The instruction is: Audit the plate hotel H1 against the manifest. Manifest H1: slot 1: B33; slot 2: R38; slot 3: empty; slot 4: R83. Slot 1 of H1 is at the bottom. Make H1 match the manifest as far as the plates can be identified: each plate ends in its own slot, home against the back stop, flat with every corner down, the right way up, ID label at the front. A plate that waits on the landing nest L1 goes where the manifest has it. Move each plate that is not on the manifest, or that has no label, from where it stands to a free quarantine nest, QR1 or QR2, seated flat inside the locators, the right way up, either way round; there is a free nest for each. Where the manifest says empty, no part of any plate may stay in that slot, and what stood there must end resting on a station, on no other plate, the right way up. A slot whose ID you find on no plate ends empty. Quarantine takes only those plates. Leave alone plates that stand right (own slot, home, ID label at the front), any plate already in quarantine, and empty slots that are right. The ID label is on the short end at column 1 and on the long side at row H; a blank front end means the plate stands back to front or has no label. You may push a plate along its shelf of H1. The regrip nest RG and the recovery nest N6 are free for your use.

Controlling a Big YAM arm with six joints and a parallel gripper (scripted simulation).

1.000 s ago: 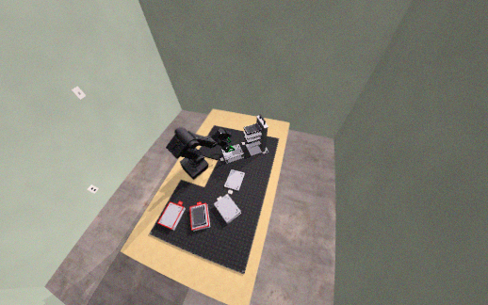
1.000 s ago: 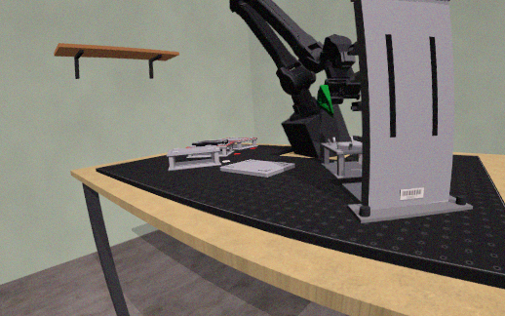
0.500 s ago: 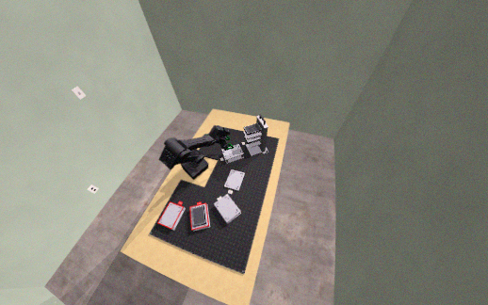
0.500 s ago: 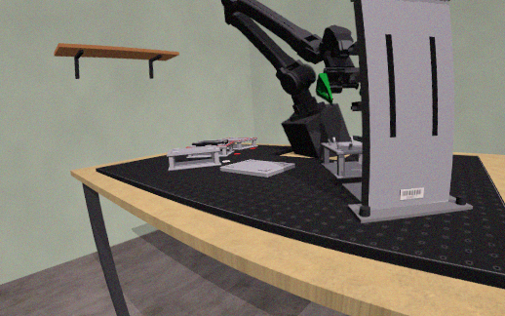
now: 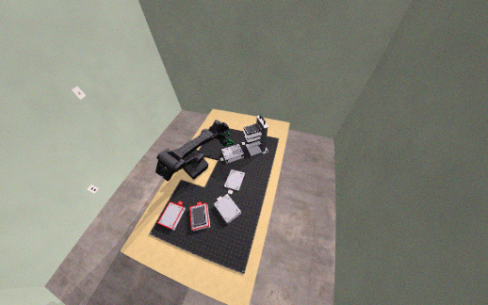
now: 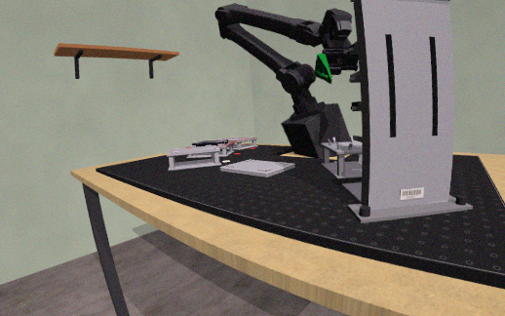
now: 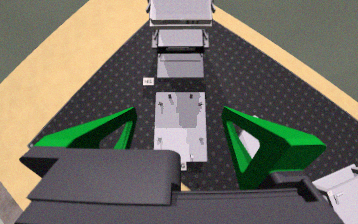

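Now: hand 170 mm short of the pale plate, 80 mm to the right of it and 10 mm above it. Also, from my hand: dark plate (170 mm ahead, 80 mm to the left, 70 mm below); H1 tag (80 mm ahead, 150 mm to the left, 220 mm below); grey back panel (240 mm ahead, 120 mm to the left, 70 mm below).
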